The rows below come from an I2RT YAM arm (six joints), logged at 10 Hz.
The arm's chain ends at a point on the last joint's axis. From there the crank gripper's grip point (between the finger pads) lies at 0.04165 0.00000 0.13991 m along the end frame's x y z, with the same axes.
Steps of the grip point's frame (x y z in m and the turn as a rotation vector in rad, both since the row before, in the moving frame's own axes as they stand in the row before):
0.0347 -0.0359 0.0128 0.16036 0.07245 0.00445
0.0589 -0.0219 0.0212 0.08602 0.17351 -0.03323
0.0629 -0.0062 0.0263 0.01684 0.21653 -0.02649
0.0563 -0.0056 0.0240 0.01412 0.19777 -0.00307
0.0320 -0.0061 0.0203 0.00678 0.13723 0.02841
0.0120 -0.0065 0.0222 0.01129 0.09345 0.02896
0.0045 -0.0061 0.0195 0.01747 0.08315 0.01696
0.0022 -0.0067 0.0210 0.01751 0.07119 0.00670
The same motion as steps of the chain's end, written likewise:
0.0247 -0.0140 0.0179 0.16036 0.07245 0.00445
0.0356 -0.0085 0.0311 0.08602 0.17351 -0.03323
0.0339 -0.0024 0.0385 0.01684 0.21653 -0.02649
0.0296 -0.0035 0.0349 0.01412 0.19777 -0.00307
0.0133 -0.0066 0.0273 0.00678 0.13723 0.02841
-0.0009 -0.0063 0.0267 0.01129 0.09345 0.02896
-0.0070 -0.0045 0.0235 0.01747 0.08315 0.01696
-0.0077 -0.0046 0.0243 0.01751 0.07119 0.00670

